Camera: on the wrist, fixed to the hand. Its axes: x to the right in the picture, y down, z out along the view.
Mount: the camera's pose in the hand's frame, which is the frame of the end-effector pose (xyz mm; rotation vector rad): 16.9 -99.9 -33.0 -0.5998 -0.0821 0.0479
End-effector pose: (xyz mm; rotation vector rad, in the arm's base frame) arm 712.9 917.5 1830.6 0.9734 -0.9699 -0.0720
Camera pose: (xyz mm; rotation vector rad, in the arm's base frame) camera 781.8 872.4 1763.0 0.3970 -0.9662 -0.3448
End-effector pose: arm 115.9 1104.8 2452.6 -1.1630 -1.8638 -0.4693
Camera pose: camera 42.2 1041.9 2497.0 -1.6298 -1.8101 -1.0119
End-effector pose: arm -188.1 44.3 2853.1 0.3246 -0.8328 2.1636
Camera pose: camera -123.4 123.9 2882.0 0.0856 -1.4907 1.8405
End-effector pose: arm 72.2 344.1 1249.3 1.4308 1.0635 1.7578
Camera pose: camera 34.4 399.8 1166.7 1.1364 0.4001 1.8233
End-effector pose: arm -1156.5 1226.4 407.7 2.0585 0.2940 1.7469
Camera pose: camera -1174.7 1328.2 382.1 1.6934 -0.2788 1.5266
